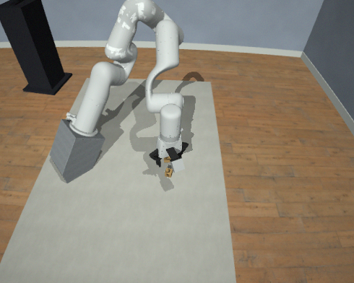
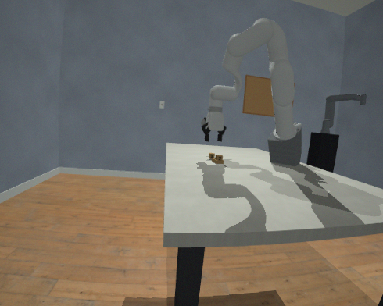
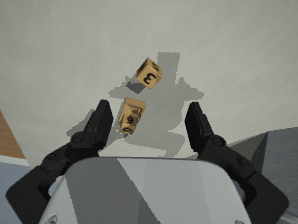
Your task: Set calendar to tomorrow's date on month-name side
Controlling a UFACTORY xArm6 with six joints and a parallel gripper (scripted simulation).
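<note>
My gripper is now 9 cm above the wooden digit cube. From my hand the other things lie so: wooden calendar tray (2 cm behind, 10 cm to the left, 10 cm below).
</note>
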